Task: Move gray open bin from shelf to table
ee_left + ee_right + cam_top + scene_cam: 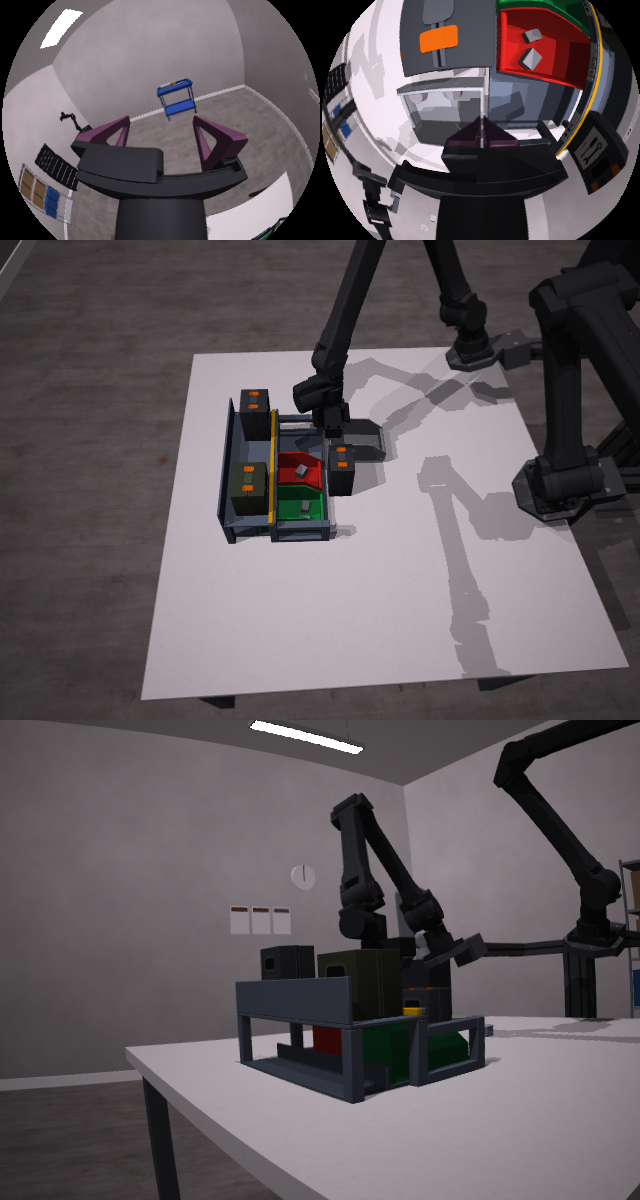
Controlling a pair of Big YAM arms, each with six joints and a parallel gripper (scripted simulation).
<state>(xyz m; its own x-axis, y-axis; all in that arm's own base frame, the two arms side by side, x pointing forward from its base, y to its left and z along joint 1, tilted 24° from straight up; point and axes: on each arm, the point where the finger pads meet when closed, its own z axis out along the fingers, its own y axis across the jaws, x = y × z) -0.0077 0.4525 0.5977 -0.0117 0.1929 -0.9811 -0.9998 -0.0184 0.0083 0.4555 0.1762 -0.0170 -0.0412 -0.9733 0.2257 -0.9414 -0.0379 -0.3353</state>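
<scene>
Right now the gray bin is 8 cm behind my right hand, 1 cm to the left of it and 3 cm below it. Round my right hand: green bin 14 cm ahead, 21 cm to the left, 5 cm below; then red bin 13 cm ahead, 9 cm to the left, 5 cm below; then shelf 15 cm ahead, 9 cm to the left, 2 cm below.
</scene>
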